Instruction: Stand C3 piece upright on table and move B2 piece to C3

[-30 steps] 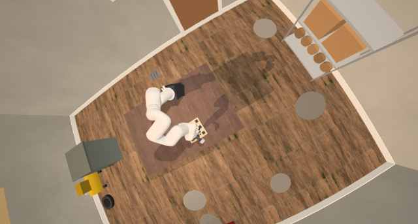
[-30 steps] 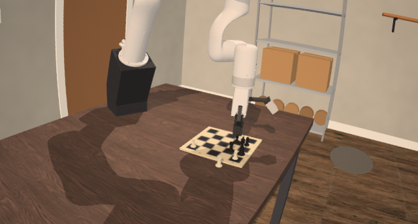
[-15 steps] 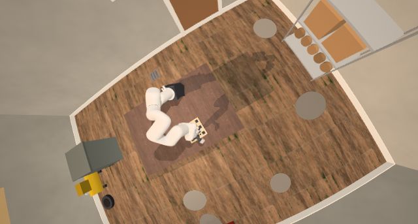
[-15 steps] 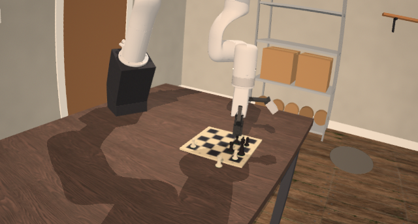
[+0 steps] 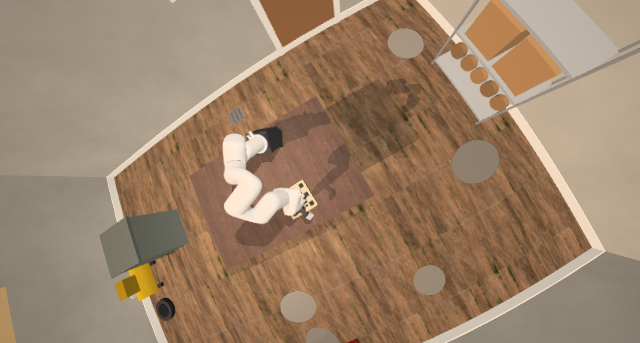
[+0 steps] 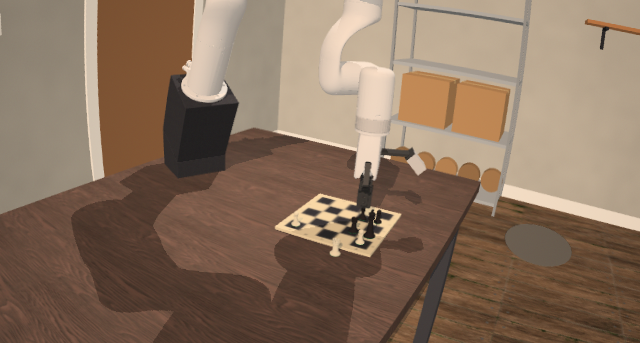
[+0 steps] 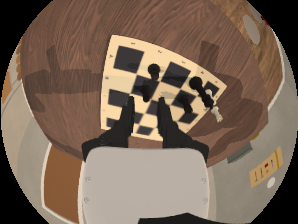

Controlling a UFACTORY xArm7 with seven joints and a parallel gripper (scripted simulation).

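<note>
Now: the chessboard 6 cm below my hand, 4 cm to the right of it and 3 cm behind it.
</note>
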